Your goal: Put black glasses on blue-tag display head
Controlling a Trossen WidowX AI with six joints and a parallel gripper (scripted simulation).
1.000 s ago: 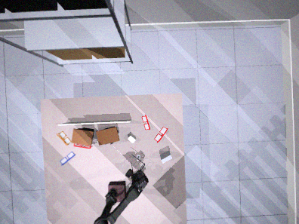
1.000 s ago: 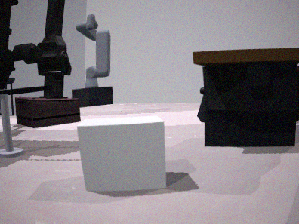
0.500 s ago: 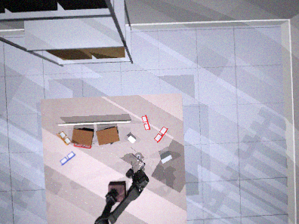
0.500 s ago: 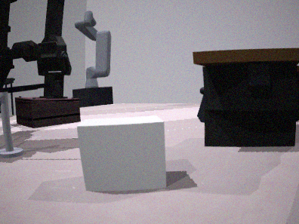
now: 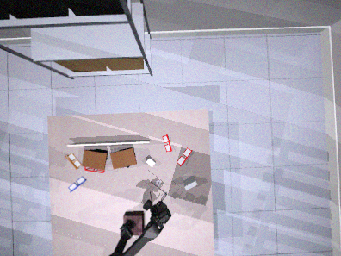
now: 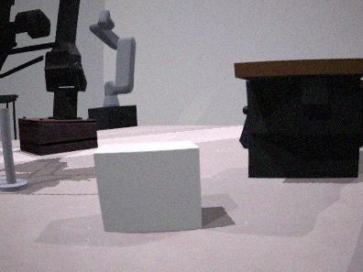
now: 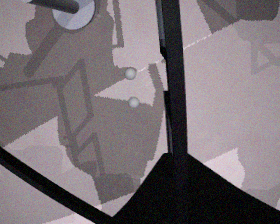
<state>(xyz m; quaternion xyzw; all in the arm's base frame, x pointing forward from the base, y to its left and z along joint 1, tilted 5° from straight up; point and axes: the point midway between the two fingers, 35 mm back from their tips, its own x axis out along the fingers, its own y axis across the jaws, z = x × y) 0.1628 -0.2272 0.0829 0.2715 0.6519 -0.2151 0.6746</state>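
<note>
The thin post lies 12 cm ahead of my gripper tip and 9 cm below it. The rest, counted from my gripper tip: display head (31 cm ahead, 23 cm to the left, 6 cm below); grey box (25 cm to the right, 12 cm ahead, 6 cm below); white box (29 cm ahead, 9 cm below, 4 cm to the left).
</note>
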